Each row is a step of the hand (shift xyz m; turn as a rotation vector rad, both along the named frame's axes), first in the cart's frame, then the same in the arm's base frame.
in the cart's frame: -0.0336 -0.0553 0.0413 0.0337 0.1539 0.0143
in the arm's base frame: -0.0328 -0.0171 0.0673 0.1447 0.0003 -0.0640
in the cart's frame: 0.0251 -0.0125 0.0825 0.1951 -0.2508 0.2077
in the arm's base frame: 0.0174 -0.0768 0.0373 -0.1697 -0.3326 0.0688
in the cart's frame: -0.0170 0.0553 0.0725 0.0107 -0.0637 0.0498
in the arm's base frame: 0.0797 -0.0260 0.0398 -0.0410 -0.0555 0.0435
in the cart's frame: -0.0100 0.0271 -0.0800 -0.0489 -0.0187 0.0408
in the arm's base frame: -0.0042 0.0678 -0.0512 0.0021 0.0018 0.0663
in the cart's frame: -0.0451 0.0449 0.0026 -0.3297 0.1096 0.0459
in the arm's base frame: 0.0461 0.0392 0.0197 0.1455 0.2208 0.2300
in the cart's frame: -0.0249 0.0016 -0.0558 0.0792 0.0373 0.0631
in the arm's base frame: -0.0174 0.0560 -0.0174 0.0516 -0.0901 -0.0293
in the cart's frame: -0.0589 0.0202 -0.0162 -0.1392 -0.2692 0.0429
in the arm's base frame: 0.0174 0.0563 0.0257 -0.2210 0.0084 0.2116
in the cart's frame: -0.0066 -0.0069 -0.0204 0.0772 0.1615 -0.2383
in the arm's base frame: -0.0135 0.0171 -0.0058 0.0533 0.1455 -0.2546
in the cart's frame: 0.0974 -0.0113 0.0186 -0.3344 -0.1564 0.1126
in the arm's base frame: -0.0115 -0.0827 -0.0546 -0.0747 0.1203 0.3591
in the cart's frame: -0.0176 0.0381 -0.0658 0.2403 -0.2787 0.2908
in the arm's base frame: 0.0119 0.0657 -0.0404 -0.1679 -0.4271 0.0969
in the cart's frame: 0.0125 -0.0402 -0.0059 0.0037 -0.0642 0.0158
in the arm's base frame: -0.0404 -0.0134 0.0001 -0.0536 -0.0274 0.0275
